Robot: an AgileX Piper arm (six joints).
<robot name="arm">
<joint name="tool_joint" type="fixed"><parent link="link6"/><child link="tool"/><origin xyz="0 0 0" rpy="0 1.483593 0"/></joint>
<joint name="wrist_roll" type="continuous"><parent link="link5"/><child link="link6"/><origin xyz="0.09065 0 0.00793" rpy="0 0 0"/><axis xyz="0.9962 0 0.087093"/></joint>
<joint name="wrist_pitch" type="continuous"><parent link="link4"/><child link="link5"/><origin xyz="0 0 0" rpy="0 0 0"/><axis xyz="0 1 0"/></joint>
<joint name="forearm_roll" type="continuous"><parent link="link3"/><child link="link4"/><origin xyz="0.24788 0 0.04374" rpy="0 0 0"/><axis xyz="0.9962 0 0.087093"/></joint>
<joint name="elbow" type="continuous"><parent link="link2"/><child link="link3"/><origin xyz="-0.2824 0 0.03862" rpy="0 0 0"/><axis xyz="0 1 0"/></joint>
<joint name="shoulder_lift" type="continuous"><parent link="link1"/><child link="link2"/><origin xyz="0 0 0" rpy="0 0 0"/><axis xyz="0 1 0"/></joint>
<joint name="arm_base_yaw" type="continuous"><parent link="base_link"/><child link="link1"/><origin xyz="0 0 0.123" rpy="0 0 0"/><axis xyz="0 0 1"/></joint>
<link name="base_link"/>
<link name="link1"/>
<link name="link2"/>
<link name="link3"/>
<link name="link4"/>
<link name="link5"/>
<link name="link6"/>
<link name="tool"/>
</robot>
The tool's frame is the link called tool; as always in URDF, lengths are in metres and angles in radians. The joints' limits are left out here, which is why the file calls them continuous.
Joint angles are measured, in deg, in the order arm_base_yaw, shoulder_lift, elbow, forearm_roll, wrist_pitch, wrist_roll. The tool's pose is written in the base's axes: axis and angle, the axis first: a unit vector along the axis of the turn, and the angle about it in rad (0 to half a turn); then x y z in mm. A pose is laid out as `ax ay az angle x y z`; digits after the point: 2 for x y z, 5 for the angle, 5 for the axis.
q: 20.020 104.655 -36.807 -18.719 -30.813 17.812
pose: -0.20067 0.96315 0.17911 2.20681 293.41 122.83 123.96
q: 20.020 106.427 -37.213 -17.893 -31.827 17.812
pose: -0.19228 0.96446 0.18122 2.21343 296.10 123.58 116.98
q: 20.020 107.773 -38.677 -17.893 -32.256 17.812
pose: -0.19262 0.96395 0.18355 2.20500 302.58 126.13 115.14
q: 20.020 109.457 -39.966 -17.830 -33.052 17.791
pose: -0.19230 0.96345 0.18650 2.19958 308.41 128.55 111.07
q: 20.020 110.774 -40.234 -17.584 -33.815 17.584
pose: -0.19125 0.96356 0.18703 2.20478 309.84 129.18 105.36
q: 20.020 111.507 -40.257 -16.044 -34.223 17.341
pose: -0.17830 0.96630 0.18566 2.20700 310.74 128.28 101.85
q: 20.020 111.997 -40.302 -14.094 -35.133 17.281
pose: -0.16024 0.96912 0.18742 2.19696 312.32 127.37 100.52
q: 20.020 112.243 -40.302 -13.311 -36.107 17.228
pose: -0.15339 0.96964 0.19046 2.18460 313.24 127.27 100.45
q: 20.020 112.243 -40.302 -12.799 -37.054 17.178
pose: -0.14923 0.96956 0.19412 2.16894 314.09 127.37 101.78
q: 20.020 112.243 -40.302 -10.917 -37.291 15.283
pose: -0.14743 0.97162 0.18497 2.15574 315.16 125.95 102.25
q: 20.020 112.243 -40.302 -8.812 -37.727 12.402
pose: -0.15194 0.97341 0.17143 2.13661 316.43 124.38 102.99
